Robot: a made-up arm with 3 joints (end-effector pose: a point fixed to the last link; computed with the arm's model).
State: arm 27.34 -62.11 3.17
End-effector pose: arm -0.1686 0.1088 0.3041 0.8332 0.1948 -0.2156 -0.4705
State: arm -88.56 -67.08 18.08
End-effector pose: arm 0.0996 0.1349 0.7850 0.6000 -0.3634 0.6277 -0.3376
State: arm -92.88 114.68 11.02
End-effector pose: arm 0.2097 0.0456 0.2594 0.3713 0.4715 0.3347 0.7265
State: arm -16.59 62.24 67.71
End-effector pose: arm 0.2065 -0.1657 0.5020 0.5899 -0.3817 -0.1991 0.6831
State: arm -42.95 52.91 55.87
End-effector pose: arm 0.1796 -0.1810 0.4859 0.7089 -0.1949 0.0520 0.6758
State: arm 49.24 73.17 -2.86
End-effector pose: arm 0.1167 -0.1175 0.5991 0.7576 -0.3301 -0.3037 0.4741
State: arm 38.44 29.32 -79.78
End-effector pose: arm 0.0224 -0.1947 0.4831 0.8603 0.4961 -0.0611 0.1001
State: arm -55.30 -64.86 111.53
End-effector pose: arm -0.1123 0.1174 0.7299 0.5214 -0.5956 0.5586 0.2476
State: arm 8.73 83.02 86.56
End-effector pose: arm 0.2645 -0.1025 0.5596 0.2643 -0.5467 -0.4419 0.6603
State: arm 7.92 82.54 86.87
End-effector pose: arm 0.2645 -0.1044 0.5571 0.2685 -0.5443 -0.4400 0.6618
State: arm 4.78 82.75 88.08
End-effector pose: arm 0.2708 -0.1036 0.5493 0.2705 -0.5287 -0.4378 0.6750
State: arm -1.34 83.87 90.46
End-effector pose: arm 0.2842 -0.0993 0.5331 0.2698 -0.4947 -0.4363 0.7015
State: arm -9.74 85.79 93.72
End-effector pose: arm 0.3006 -0.0915 0.5080 0.2674 -0.4435 -0.4375 0.7351
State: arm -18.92 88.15 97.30
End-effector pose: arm 0.3144 -0.0815 0.4768 0.2652 -0.3829 -0.4427 0.7662
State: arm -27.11 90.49 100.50
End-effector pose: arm 0.3224 -0.0711 0.4462 0.2641 -0.3251 -0.4508 0.7883
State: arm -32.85 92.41 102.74
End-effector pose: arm 0.3255 -0.0624 0.4235 0.2635 -0.2820 -0.4590 0.8002
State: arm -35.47 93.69 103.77
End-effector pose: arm 0.3268 -0.0564 0.4124 0.2616 -0.2601 -0.4651 0.8048
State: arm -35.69 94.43 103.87
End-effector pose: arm 0.3283 -0.0530 0.4107 0.2580 -0.2551 -0.4687 0.8054
